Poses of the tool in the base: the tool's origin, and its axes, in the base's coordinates. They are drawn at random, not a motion.
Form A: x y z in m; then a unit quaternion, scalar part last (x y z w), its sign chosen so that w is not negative.
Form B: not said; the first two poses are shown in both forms.
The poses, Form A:
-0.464, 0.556, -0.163, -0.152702, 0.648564, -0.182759, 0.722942
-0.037, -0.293, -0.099, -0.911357, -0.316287, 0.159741, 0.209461
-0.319, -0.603, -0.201, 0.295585, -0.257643, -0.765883, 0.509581
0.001, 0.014, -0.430, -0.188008, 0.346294, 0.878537, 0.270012
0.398, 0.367, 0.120, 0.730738, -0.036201, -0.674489, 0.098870
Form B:
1.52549, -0.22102, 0.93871, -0.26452, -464, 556, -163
2.71955, -0.93203, -0.32346, 0.16336, -37, -293, -99
2.07220, 0.34353, -0.29944, -0.89012, -319, -603, -201
2.59478, -0.19526, 0.35965, 0.91243, 1, 14, -430
2.94353, 0.73434, -0.03638, -0.67781, 398, 367, 120

